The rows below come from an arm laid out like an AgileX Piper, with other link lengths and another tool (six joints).
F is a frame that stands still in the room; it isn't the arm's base.
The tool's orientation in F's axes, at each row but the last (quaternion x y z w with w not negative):
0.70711, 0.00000, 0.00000, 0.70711
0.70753, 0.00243, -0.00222, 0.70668
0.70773, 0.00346, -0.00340, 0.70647
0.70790, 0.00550, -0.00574, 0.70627
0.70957, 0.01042, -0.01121, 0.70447
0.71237, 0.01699, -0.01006, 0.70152
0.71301, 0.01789, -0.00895, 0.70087
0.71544, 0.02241, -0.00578, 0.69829
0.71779, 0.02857, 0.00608, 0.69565
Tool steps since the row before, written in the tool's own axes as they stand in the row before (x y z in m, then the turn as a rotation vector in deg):
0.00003, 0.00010, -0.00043, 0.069, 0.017, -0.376
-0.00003, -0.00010, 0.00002, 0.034, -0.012, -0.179
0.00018, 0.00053, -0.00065, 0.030, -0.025, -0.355
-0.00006, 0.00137, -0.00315, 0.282, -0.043, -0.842
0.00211, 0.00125, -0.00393, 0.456, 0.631, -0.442
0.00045, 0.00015, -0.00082, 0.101, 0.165, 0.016
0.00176, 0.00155, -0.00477, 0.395, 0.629, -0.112
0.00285, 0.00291, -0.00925, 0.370, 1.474, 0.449
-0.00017, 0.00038, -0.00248, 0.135, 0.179, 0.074
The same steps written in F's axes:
0.00003, 0.00043, 0.00010, 0.069, 0.376, 0.017
-0.00003, -0.00002, -0.00010, 0.034, 0.179, -0.012
0.00019, 0.00065, 0.00053, 0.030, 0.355, -0.025
-0.00004, 0.00315, 0.00138, 0.282, 0.842, -0.046
0.00215, 0.00392, 0.00121, 0.476, 0.437, 0.620
0.00045, 0.00082, 0.00015, 0.107, -0.017, 0.161
0.00176, 0.00477, 0.00157, 0.417, 0.106, 0.615
0.00275, 0.00924, 0.00302, 0.439, -0.475, 1.447
-0.00028, 0.00246, 0.00046, 0.144, -0.073, 0.172

